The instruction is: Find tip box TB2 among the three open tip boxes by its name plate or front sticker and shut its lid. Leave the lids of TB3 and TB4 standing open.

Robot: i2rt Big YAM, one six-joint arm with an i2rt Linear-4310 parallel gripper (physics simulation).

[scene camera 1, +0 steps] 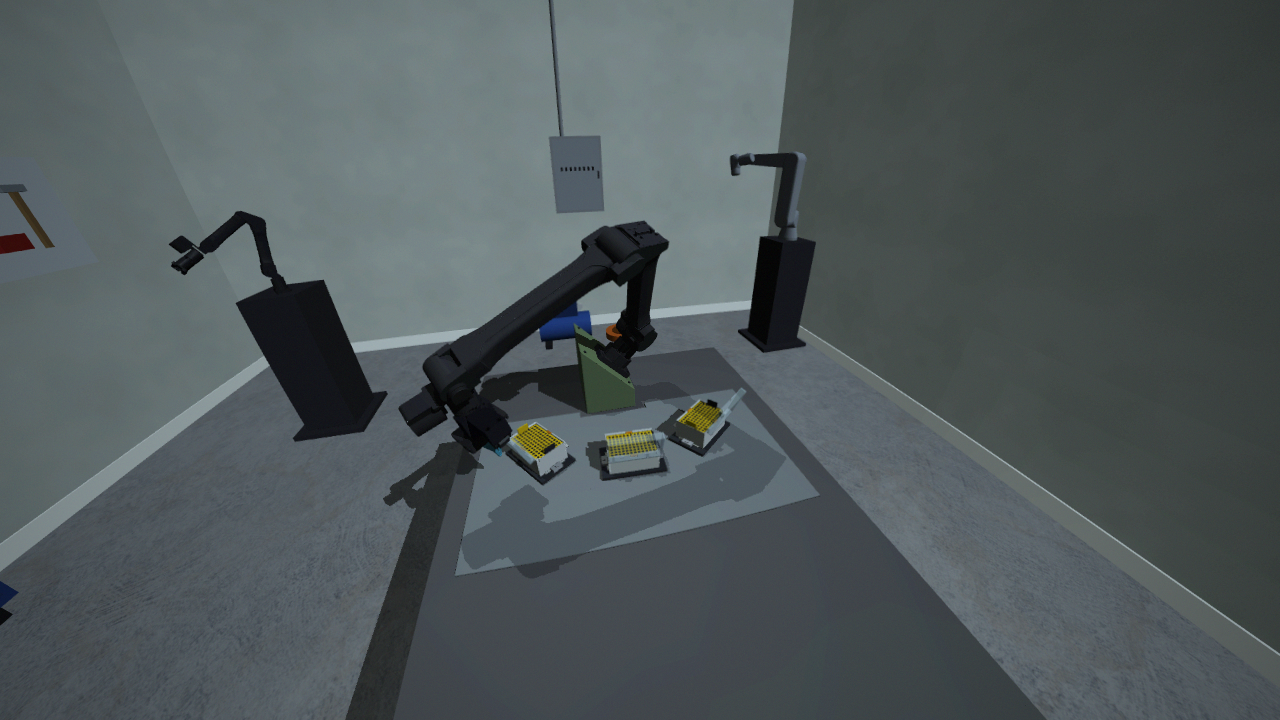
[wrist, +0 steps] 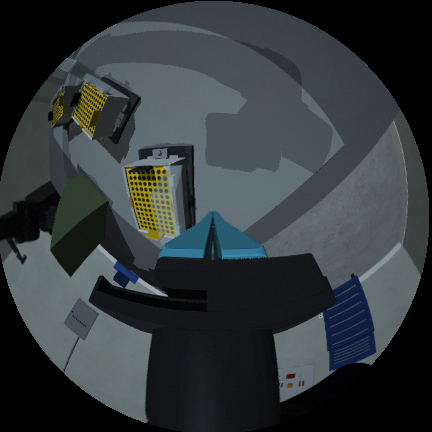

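Seen in the pictures: gripper, between the fingertips: [scene camera 1: 499,454] [wrist: 212,216]; arm's base, origin of its link: [scene camera 1: 610,362] [wrist: 63,220].
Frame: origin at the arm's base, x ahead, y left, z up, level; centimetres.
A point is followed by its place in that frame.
The nearest tip box [scene camera 1: 537,446] @[x 25.5, y -23.4, z -5.8 cm] [wrist: 145,197] @[x 23.7, y -22.5, z -5.8 cm] is at the left in the scene view. Its clear lid [wrist: 176,197] @[x 33.0, y -27.5, z 2.0 cm] is tilted and overlaps the right part of the yellow tip grid in the wrist view; its exact angle is hard to tell. My gripper [scene camera 1: 499,450] @[x 31.5, y -30.9, z -1.1 cm] [wrist: 212,216] @[x 31.5, y -30.9, z -1.1 cm] is shut and empty, low beside this box on its lid side; contact with the lid cannot be made out. The middle tip box [scene camera 1: 632,454] @[x 37.6, y -2.5, z -2.4 cm] [wrist: 90,106] has a clear lid that is hard to see. The right tip box [scene camera 1: 699,424] @[x 28.5, y 17.6, z -5.9 cm] [wrist: 58,107] @[x 26.1, y 18.2, z -5.7 cm] has its lid [scene camera 1: 734,402] @[x 32.8, y 24.2, z 2.7 cm] standing open. No name plate is readable.
The boxes stand on dark bases on a pale mat [scene camera 1: 572,528] @[x 46.1, y -17.7, z -11.5 cm]. The green arm mount [scene camera 1: 605,383] @[x 8.1, y -3.2, z -2.1 cm] [wrist: 79,220] @[x 8.0, y -9.1, z -1.4 cm] stands behind them. Black pedestals [scene camera 1: 308,358] [scene camera 1: 780,291] with small arms stand at both sides. A blue machine [scene camera 1: 564,325] is at the back wall.
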